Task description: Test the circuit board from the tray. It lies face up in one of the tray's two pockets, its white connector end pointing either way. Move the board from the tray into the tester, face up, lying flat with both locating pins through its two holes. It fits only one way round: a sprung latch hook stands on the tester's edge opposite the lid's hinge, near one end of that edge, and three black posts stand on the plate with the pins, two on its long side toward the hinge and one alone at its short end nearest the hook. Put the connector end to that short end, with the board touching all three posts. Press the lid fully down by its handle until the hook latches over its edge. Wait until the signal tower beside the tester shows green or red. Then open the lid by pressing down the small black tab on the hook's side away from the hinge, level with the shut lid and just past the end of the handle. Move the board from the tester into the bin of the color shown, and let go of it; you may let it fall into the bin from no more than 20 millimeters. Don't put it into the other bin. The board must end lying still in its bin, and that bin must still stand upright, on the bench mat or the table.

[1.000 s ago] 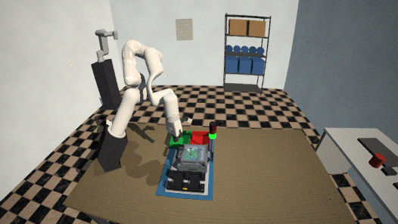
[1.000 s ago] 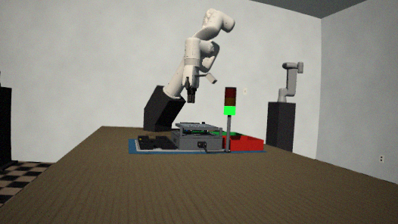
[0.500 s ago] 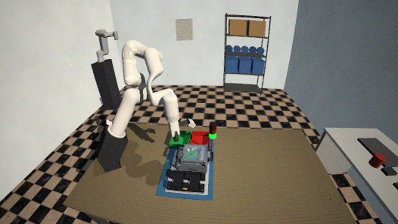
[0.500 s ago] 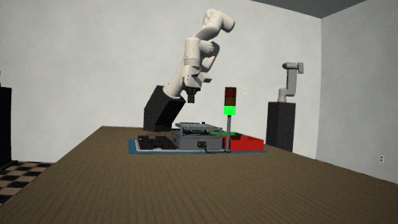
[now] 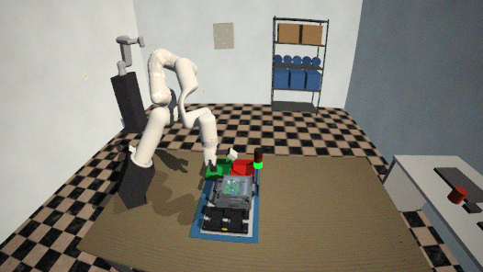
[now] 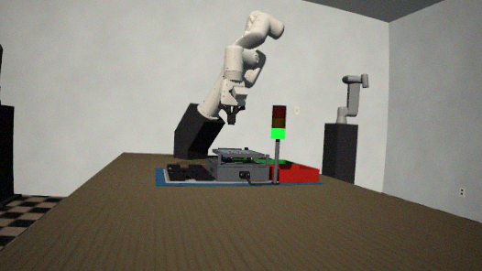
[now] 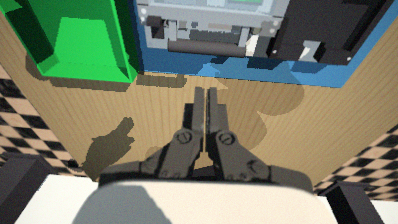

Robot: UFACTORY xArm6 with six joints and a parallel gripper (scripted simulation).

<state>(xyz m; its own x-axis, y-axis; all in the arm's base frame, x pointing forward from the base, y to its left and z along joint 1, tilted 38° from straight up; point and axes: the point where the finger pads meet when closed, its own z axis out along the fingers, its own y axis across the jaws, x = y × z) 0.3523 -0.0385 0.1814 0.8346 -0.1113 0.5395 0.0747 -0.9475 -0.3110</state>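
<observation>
The black latch hook is 2 cm ahead of my hand, 6 cm to the left of it and 12 cm below it. Round my hand: tester plate 9 cm ahead, 1 cm to the left, 14 cm below; green circuit board 8 cm ahead, 14 cm below; tester lid 9 cm ahead, 12 cm below.
</observation>
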